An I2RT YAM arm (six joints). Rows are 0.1 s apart.
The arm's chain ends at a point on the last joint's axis. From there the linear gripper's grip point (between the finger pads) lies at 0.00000 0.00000 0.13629 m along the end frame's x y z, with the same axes.
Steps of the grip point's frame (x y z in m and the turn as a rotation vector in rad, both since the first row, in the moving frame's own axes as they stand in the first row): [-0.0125, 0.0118, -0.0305, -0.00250, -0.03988, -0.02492]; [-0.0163, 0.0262, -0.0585, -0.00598, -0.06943, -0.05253]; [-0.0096, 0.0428, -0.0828, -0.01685, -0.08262, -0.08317]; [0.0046, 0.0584, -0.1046, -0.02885, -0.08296, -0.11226]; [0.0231, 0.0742, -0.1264, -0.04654, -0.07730, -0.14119]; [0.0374, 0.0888, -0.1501, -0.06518, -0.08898, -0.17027]
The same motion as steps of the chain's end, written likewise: [-0.0071, 0.0114, -0.0304, -0.00250, -0.03988, -0.02492]; [-0.0069, 0.0251, -0.0582, -0.00598, -0.06943, -0.05253]; [0.0015, 0.0400, -0.0823, -0.01685, -0.08262, -0.08317]; [0.0156, 0.0538, -0.1041, -0.02885, -0.08296, -0.11226]; [0.0331, 0.0671, -0.1258, -0.04654, -0.07730, -0.14119]; [0.0487, 0.0789, -0.1493, -0.06518, -0.08898, -0.17027]
